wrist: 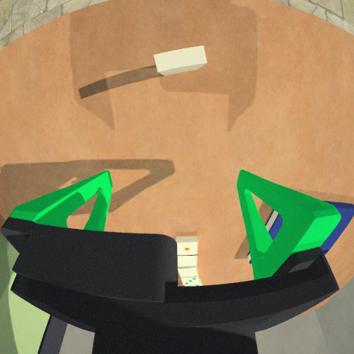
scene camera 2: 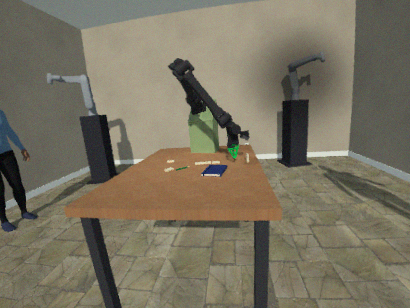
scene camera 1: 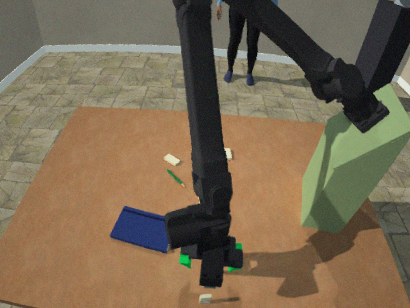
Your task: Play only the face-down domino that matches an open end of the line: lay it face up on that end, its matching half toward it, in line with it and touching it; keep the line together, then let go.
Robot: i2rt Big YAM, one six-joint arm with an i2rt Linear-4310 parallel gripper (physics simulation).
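Frame: origin at the arm's base, x ahead, y right, z down, level; centimetres.
Seen in the pictures: gripper, fingertip midpoint: [scene camera 2: 235, 156]; arm's base at its link origin: [scene camera 2: 198, 109] [scene camera 1: 366, 114].
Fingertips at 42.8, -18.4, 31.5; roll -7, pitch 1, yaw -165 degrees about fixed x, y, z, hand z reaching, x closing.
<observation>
Pixels of each thing's top centre, then the offset from my fingertips to it, as dx, dy, dz. "spot": a spot on its surface instead.
- cream domino at its top centre: [scene camera 1: 206, 295] [scene camera 2: 247, 153] +2.4, -7.4, -1.6
- face-up line at a spot on its surface: [scene camera 2: 202, 163] spot: -1.9, +21.2, +3.2
- dark blue book at its top centre: [scene camera 1: 143, 227] [scene camera 2: 214, 169] +15.7, +15.4, +2.2
- green pencil at its top centre: [scene camera 1: 176, 177] [scene camera 2: 183, 167] +4.3, +33.4, +2.9
A cream domino [scene camera 1: 205, 298] [scene camera 2: 247, 158] [wrist: 180, 60] stands upright on a short end near the table's edge; its pips cannot be read. My gripper [scene camera 1: 210, 260] [scene camera 2: 233, 152] [wrist: 174, 177] is open and empty above the table, with that domino beyond its fingertips in the wrist view. The face-up line [scene camera 2: 202, 163] [wrist: 187, 242] is partly hidden by the gripper body in the wrist view; its visible end half has one orange pip, and green pips show further along. Two blank-topped dominoes lie flat: one [scene camera 1: 172, 159] [scene camera 2: 169, 169] by the pencil, another [scene camera 1: 228, 153] [scene camera 2: 170, 161] beside the arm.
A dark blue book [scene camera 1: 140, 230] [scene camera 2: 215, 170] [wrist: 340, 225] lies beside the line. A green pencil [scene camera 1: 175, 178] [scene camera 2: 182, 168] lies near one flat domino. A tall light green block [scene camera 1: 345, 175] [scene camera 2: 204, 135] stands at the table's other side. The arm hides part of the table in scene camera 1.
</observation>
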